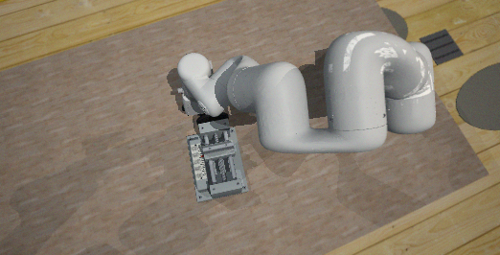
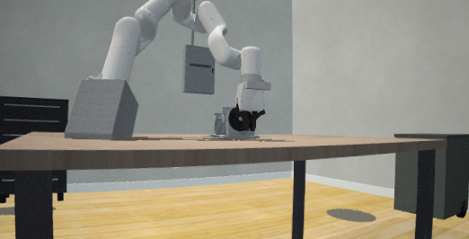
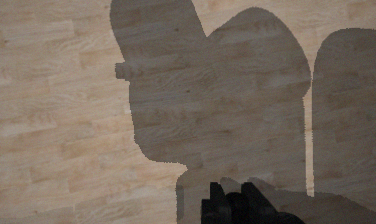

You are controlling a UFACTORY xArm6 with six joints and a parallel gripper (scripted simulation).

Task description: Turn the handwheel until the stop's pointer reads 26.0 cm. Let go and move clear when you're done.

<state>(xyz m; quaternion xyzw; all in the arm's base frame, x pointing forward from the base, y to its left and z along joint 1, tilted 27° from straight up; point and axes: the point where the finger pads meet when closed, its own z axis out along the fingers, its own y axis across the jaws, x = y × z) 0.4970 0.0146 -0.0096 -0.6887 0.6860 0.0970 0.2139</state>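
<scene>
Now: the stop carriage 10 mm behind my hand, 140 mm to the left of it and 40 mm above it. The rest, counted from my hand: handwheel: 10 mm behind, 20 mm to the left.
</scene>
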